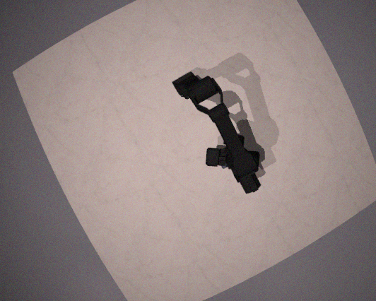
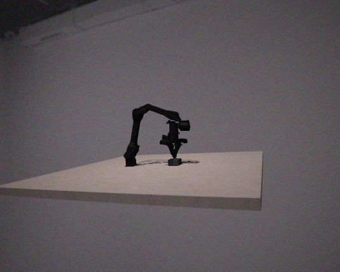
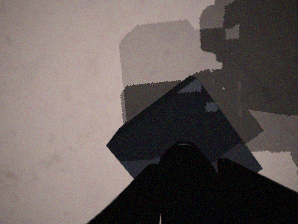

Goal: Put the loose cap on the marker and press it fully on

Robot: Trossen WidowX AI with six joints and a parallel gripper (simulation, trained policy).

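Now: gripper tip 1 cm below the black cap. The rest, counted from my gripper tip: holder block (5 cm below).
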